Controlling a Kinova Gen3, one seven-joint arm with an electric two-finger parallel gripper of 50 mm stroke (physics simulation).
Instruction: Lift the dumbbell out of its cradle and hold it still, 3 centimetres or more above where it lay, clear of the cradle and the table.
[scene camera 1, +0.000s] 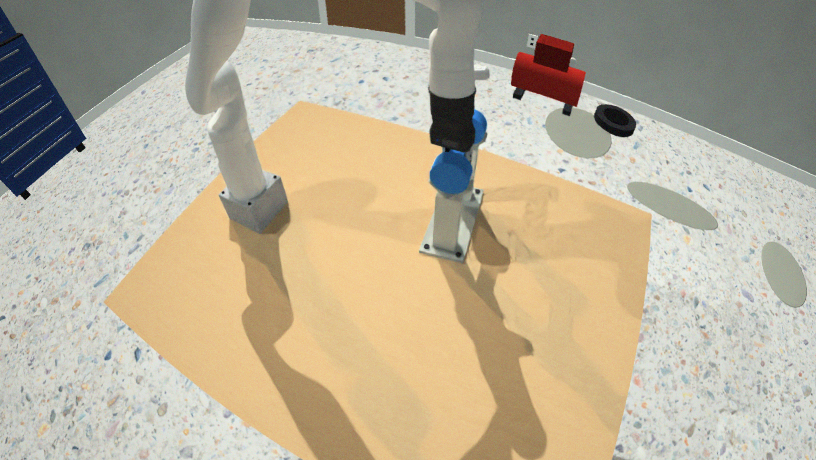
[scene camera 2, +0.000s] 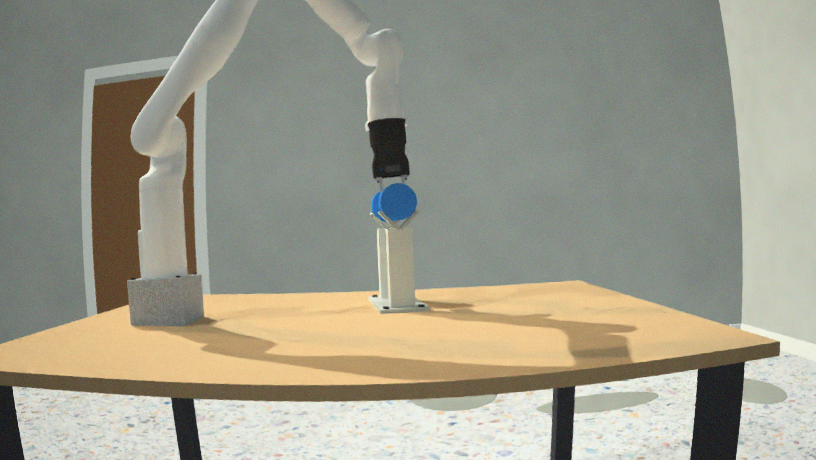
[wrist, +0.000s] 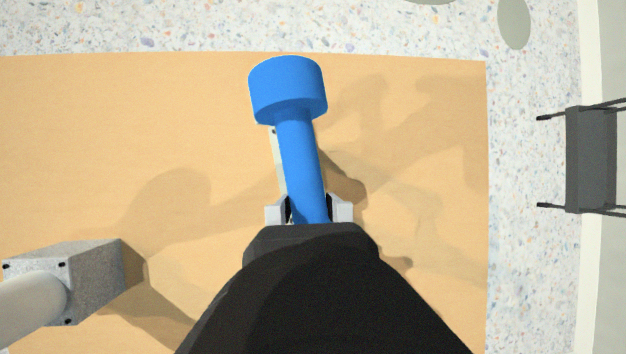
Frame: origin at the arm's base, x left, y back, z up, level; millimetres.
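Where they show: gripper, between the fingertips: (wrist: 308, 203); arm's base, origin of its link: (scene camera 1: 248, 187) (scene camera 2: 166, 277) (wrist: 40, 296).
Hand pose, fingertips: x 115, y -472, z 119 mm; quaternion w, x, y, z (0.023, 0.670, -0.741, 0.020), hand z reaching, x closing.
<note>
Each offset is from my fingertips to the centre of the thing. Level surfaces: height alone.
A blue dumbbell @(dx +31, dy +2, dz +11 mm) (scene camera 1: 450, 172) (scene camera 2: 398, 201) (wrist: 302, 160) lies level in the forks of the pale cradle @(dx +31, dy +1, dz -107 mm) (scene camera 1: 448, 225) (scene camera 2: 401, 268) (wrist: 275, 150), high above the table @(dz -208 mm) (scene camera 1: 194, 297) (wrist: 100, 125). In scene camera 2 its near disc rests between the slanted prongs on top of the post. My gripper (scene camera 2: 392, 181) (wrist: 308, 203) points down over the dumbbell and is shut on its handle, one black pad on each side, as the wrist view shows. The fingertips are hidden behind the near disc in scene camera 2. The far disc is partly hidden behind the gripper body in scene camera 1.
The arm's grey base block (scene camera 1: 255, 204) (scene camera 2: 165, 301) (wrist: 95, 280) stands on the table to the left of the cradle. A red tank machine (scene camera 1: 547, 78), a black ring (scene camera 1: 614, 120) and a blue drawer cabinet (scene camera 1: 35, 108) stand beyond the table.
</note>
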